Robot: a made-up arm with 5 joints. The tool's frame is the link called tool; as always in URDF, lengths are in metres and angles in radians. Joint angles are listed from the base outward. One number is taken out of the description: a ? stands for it. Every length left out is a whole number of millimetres.
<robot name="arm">
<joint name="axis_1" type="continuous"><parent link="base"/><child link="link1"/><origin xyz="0.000 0.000 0.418"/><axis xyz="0 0 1"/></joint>
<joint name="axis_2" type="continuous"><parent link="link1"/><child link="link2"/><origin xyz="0.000 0.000 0.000"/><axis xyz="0 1 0"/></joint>
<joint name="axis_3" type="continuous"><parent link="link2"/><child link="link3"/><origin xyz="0.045 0.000 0.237"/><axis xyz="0 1 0"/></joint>
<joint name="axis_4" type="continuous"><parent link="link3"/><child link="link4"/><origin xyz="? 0.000 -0.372"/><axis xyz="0 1 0"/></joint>
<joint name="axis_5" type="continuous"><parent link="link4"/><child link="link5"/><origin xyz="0.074 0.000 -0.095"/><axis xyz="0 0 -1"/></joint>
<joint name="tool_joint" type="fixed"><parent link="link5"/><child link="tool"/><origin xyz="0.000 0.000 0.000" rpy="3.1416 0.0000 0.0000"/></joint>
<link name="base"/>
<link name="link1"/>
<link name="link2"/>
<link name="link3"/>
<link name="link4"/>
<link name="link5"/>
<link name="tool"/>
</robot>
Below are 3 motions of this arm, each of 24 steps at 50 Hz.
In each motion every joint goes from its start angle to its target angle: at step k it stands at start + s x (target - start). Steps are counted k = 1, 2, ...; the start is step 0. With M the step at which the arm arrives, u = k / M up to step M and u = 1 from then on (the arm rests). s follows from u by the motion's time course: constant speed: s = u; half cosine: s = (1 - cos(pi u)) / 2; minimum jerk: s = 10 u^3 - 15 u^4 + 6 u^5.
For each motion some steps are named. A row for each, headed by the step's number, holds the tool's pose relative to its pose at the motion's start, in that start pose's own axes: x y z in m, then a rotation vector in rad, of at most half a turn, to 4 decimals.
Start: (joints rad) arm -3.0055 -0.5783 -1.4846 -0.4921 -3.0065
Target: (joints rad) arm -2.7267 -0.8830 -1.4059 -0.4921 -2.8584
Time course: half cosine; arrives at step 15
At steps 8, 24:
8: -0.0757 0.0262 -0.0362 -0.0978 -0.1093 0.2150
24: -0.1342 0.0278 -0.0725 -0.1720 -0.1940 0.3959

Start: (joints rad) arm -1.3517 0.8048 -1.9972 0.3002 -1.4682
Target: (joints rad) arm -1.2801 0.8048 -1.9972 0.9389 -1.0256
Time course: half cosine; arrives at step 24
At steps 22, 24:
22: 0.0399 -0.0754 0.0241 0.6113 -0.1612 0.3607
24: 0.0406 -0.0769 0.0240 0.6213 -0.1667 0.3661

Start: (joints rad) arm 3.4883 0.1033 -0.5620 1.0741 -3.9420
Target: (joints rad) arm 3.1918 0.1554 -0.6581 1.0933 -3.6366
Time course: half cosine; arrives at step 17
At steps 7, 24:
7: 0.0214 -0.0281 -0.0069 -0.0394 -0.0486 0.1991
24: 0.0674 -0.0742 -0.0132 -0.1205 -0.1223 0.5489

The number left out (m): 0.084
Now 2 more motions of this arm.
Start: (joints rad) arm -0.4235 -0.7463 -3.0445 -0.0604 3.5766
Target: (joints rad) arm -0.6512 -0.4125 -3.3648 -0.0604 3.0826
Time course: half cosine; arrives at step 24
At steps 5, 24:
5: 0.0134 0.0075 -0.0013 -0.0135 0.0074 -0.0689
24: 0.1268 0.0556 -0.0310 -0.1446 0.0414 -0.6668

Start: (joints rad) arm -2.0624 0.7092 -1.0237 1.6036 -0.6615
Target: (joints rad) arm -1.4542 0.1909 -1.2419 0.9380 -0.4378
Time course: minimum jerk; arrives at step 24
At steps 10, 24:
10: 0.0205 -0.0936 -0.1068 -0.4319 0.2857 -0.0309
24: -0.0110 -0.3982 -0.2073 -1.0112 0.9563 -0.3629

